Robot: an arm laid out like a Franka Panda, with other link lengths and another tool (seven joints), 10 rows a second.
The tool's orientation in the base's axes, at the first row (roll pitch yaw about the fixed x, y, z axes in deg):
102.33 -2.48 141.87
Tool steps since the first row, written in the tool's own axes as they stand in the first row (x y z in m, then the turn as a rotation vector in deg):
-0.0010 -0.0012 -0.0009 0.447 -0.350 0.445
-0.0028 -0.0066 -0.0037 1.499 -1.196 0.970
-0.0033 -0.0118 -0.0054 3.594 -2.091 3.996
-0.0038 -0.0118 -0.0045 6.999 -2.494 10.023
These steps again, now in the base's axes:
0.0001 -0.0015 -0.0010 -0.144 0.571 -0.417
-0.0011 -0.0055 -0.0058 -0.797 1.506 -1.309
-0.0026 -0.0079 -0.0105 -0.788 5.014 -2.738
-0.0016 -0.0075 -0.0107 0.061 11.723 -4.270

